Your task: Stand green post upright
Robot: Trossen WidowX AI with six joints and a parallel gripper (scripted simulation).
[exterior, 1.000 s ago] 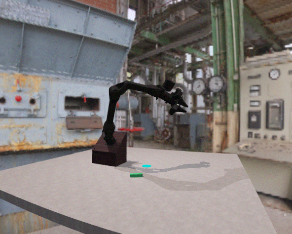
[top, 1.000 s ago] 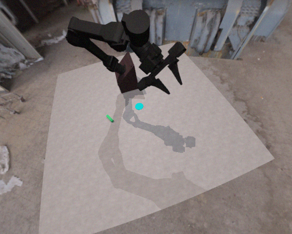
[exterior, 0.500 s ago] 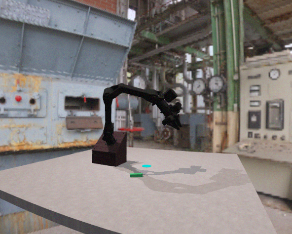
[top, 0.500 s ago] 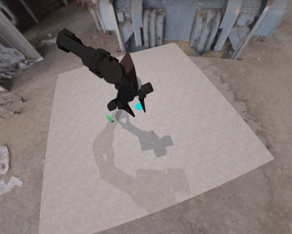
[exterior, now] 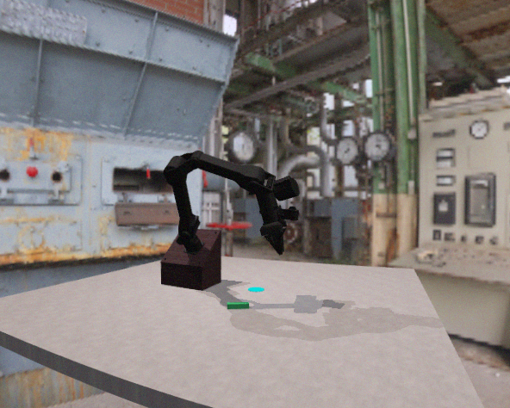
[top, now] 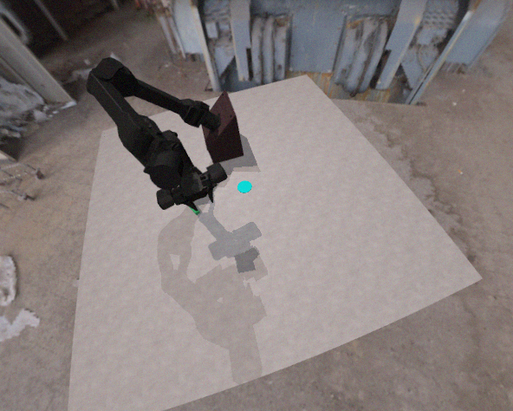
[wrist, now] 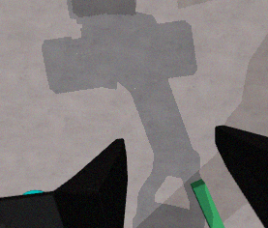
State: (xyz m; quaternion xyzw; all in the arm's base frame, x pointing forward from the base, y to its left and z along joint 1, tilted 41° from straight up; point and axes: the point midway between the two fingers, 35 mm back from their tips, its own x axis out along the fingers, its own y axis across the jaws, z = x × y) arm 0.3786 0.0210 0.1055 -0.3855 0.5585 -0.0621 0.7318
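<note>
My gripper tip is now 100 mm past the green post, 100 mm to the left of it and 160 mm above it. The rest, counted from my gripper tip: cyan circle: 160 mm behind, 120 mm to the left, 160 mm below.
</note>
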